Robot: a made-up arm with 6 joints. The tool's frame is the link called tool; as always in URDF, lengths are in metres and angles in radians. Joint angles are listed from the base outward. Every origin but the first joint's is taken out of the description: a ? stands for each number. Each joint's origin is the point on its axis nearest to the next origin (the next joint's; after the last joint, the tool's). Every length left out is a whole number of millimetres.
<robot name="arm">
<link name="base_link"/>
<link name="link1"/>
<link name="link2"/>
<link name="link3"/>
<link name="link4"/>
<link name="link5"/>
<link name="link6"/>
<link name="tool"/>
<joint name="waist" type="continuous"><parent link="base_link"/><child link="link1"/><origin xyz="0 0 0.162" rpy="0 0 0"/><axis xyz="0 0 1"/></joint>
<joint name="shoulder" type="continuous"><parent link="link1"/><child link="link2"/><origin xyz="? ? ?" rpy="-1.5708 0 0"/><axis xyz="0 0 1"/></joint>
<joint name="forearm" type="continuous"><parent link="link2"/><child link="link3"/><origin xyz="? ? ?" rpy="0 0 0"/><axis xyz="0 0 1"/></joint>
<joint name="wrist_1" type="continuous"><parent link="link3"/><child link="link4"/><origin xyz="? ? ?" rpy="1.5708 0 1.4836"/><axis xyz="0 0 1"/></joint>
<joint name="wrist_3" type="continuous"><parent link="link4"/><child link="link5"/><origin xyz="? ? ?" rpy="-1.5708 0 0"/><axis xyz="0 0 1"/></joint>
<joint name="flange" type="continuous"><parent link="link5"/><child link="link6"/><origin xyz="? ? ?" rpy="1.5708 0 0"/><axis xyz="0 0 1"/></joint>
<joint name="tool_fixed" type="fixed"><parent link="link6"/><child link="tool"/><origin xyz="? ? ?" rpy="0 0 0"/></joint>
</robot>
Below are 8 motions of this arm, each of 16 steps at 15 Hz.
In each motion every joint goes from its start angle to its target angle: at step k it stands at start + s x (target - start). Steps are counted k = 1, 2, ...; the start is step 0. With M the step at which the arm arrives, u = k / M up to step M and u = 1 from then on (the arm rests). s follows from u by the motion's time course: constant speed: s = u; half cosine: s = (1 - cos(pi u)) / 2; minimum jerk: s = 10 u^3 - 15 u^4 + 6 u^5.
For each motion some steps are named. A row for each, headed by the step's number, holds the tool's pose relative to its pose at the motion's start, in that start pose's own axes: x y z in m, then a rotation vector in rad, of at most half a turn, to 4 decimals.
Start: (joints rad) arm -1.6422 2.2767 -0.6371 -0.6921 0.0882 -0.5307
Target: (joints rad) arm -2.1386 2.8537 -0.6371 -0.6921 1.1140 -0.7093
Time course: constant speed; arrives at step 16
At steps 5, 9, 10, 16:
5: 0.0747 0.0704 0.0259 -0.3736 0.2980 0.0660
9: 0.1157 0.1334 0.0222 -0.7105 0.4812 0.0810
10: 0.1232 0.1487 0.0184 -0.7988 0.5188 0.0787
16: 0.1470 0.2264 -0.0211 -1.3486 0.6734 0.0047

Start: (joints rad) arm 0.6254 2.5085 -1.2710 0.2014 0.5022 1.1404
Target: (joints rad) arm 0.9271 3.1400 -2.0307 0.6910 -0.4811 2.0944
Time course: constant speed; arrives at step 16
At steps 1, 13, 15, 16:
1: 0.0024 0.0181 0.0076 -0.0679 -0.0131 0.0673
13: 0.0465 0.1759 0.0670 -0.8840 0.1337 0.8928
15: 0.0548 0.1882 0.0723 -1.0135 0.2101 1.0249
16: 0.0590 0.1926 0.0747 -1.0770 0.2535 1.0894

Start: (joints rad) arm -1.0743 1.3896 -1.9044 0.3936 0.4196 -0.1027
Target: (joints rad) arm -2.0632 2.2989 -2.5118 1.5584 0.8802 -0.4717
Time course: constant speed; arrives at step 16
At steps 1, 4, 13, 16:
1: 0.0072 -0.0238 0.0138 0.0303 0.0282 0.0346
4: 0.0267 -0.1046 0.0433 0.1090 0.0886 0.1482
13: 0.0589 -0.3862 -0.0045 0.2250 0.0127 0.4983
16: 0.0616 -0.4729 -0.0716 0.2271 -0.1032 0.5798

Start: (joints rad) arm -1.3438 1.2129 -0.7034 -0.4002 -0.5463 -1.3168
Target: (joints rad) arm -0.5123 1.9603 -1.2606 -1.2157 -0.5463 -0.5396
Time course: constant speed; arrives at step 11
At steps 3, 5, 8, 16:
3: -0.1041 0.0157 0.0421 -0.0683 -0.3380 0.0427
5: -0.1823 0.0306 0.0527 -0.1284 -0.5583 0.0577
8: -0.3049 0.0598 0.0389 -0.2376 -0.8769 0.0528
16: -0.4229 0.0969 -0.0119 -0.3642 -1.1756 0.0063

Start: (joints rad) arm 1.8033 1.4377 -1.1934 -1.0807 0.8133 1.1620
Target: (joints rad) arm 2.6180 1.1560 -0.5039 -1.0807 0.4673 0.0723
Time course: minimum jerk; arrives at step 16
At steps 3, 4, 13, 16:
3: 0.0103 0.0141 -0.0081 -0.0467 0.0006 -0.0837
4: 0.0223 0.0290 -0.0177 -0.0990 -0.0018 -0.1777
13: 0.2526 0.1264 -0.1925 -0.8562 -0.4449 -1.5911
16: 0.2668 0.1241 -0.2014 -0.8943 -0.4950 -1.6661

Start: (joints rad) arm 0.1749 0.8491 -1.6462 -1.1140 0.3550 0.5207
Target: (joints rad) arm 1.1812 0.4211 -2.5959 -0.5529 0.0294 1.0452
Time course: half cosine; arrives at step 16
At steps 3, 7, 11, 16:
3: -0.0453 -0.0222 -0.0207 -0.0335 -0.1262 0.1801
7: -0.1450 -0.1743 -0.1198 -0.1769 -0.5753 0.8868
11: -0.0601 -0.4211 -0.2132 -0.3140 -1.0871 1.7329
16: 0.0953 -0.5364 -0.2315 -0.3266 -1.4146 2.2064

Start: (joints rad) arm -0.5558 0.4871 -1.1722 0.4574 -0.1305 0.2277
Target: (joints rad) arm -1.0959 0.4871 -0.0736 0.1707 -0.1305 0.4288
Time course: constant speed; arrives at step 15
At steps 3, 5, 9, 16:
3: 0.0658 -0.0751 -0.0132 0.1870 0.1220 -0.1045
5: 0.1023 -0.1283 -0.0344 0.3181 0.1997 -0.1640
9: 0.1578 -0.2311 -0.1062 0.5937 0.3462 -0.2547
16: 0.2079 -0.3413 -0.2735 1.0310 0.5433 -0.3079

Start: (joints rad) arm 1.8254 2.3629 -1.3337 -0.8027 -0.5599 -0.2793
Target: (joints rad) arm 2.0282 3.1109 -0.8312 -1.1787 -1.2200 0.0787
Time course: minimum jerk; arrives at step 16
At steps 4, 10, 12, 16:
4: 0.0167 0.0592 0.0042 -0.1157 -0.0188 0.0475
10: 0.0719 0.3695 -0.1161 -0.8105 -0.0542 0.4988
12: 0.0723 0.4252 -0.1814 -0.9877 -0.0263 0.6745
16: 0.0695 0.4503 -0.2238 -1.0875 0.0011 0.7908

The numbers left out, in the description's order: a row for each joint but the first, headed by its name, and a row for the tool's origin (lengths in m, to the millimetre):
shoulder: 0 0 0
forearm: -0.255 -0.035 0
wrist_1: 0.318 -0.056 0
wrist_3: 0 0 0
flange: 0 -0.138 0
tool: 0 0 0

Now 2 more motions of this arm.
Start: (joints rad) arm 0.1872 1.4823 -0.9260 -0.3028 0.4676 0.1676
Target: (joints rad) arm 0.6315 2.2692 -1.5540 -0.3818 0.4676 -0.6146
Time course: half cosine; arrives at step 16
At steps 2, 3, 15, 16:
2: -0.0043 0.0070 0.0052 -0.0093 0.0027 -0.0466
3: -0.0093 0.0158 0.0117 -0.0206 0.0056 -0.1033
15: -0.0181 0.2445 0.1371 -0.2367 -0.0314 -1.2282
16: -0.0172 0.2473 0.1383 -0.2388 -0.0327 -1.2403

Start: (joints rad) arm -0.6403 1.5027 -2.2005 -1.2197 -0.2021 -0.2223
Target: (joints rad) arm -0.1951 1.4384 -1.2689 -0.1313 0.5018 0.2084
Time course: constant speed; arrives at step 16
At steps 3, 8, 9, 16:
3: -0.0037 0.0764 -0.0044 -0.1623 0.1177 0.3596
8: -0.0400 0.2110 -0.0497 -0.5093 0.3833 0.8800
9: -0.0515 0.2364 -0.0652 -0.5884 0.4479 0.9687
16: -0.1539 0.3664 -0.2289 -1.1972 1.0233 1.3910

